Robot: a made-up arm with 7 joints. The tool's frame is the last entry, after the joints. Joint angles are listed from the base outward.
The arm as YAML. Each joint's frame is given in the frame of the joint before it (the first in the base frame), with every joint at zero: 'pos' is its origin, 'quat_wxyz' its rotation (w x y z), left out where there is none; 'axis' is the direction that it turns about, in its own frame. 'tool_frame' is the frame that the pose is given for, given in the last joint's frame.
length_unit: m
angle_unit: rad
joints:
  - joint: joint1
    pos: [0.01, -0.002, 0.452]
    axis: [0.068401, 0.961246, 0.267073]
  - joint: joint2
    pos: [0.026, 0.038, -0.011]
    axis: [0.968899, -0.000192, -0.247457]
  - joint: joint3
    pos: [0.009, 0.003, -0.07]
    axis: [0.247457, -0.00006, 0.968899]
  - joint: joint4
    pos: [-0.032, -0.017, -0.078]
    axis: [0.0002, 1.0, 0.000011]
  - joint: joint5
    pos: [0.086, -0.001, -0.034]
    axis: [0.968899, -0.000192, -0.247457]
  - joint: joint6
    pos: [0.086, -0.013, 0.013]
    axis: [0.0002, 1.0, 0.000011]
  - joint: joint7
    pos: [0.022, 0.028, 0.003]
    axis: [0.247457, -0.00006, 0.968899]
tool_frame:
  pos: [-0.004, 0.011, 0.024]
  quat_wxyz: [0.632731, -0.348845, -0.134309, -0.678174]
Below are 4 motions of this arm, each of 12 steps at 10 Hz.
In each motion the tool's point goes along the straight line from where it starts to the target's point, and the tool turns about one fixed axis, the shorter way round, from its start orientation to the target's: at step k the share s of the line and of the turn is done. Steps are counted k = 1, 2, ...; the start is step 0. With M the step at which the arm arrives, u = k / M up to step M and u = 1 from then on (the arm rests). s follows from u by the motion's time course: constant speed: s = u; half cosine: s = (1 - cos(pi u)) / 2; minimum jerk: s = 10 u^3 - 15 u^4 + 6 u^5.
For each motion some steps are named. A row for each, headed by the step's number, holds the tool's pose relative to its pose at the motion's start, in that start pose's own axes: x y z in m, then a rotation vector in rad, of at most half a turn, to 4 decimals.
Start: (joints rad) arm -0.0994 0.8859 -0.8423 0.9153 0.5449 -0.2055 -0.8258
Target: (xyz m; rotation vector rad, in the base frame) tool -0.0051 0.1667 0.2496 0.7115 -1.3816 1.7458
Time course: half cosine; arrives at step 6
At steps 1, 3, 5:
1: 0.0063 0.0008 -0.0068 0.0131 0.0643 -0.0239
3: 0.0473 0.0063 -0.0510 0.0977 0.4799 -0.1785
5: 0.0882 0.0117 -0.0951 0.1823 0.8955 -0.3330

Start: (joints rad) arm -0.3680 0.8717 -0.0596 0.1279 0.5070 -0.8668 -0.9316
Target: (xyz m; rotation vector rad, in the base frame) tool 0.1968 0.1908 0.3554 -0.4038 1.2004 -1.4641
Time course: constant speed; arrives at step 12
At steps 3, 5, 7, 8, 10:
3: 0.0139 -0.0140 -0.0252 -0.1304 -0.2719 0.1486
5: 0.0231 -0.0233 -0.0420 -0.2174 -0.4532 0.2476
7: 0.0323 -0.0326 -0.0588 -0.3043 -0.6344 0.3466
8: 0.0369 -0.0373 -0.0671 -0.3478 -0.7251 0.3961
10: 0.0462 -0.0466 -0.0839 -0.4348 -0.9064 0.4952

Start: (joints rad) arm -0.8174 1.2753 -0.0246 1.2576 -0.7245 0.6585 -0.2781
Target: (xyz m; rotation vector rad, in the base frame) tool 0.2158 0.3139 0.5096 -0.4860 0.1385 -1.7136
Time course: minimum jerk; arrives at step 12
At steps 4, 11, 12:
4: 0.0059 -0.0087 0.0017 0.0073 0.1804 -0.1667
11: 0.0281 -0.0414 0.0078 0.0348 0.8551 -0.7904
12: 0.0282 -0.0416 0.0079 0.0349 0.8595 -0.7945

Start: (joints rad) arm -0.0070 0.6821 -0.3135 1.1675 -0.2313 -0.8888 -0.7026
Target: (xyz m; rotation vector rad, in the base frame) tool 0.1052 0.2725 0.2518 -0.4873 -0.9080 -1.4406
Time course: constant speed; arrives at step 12
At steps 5, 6, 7, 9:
5: -0.0112 -0.0306 0.0083 0.6111 -0.1890 0.0130
6: -0.0134 -0.0368 0.0100 0.7333 -0.2268 0.0156
7: -0.0156 -0.0429 0.0116 0.8555 -0.2646 0.0182
9: -0.0201 -0.0551 0.0150 1.0999 -0.3402 0.0234

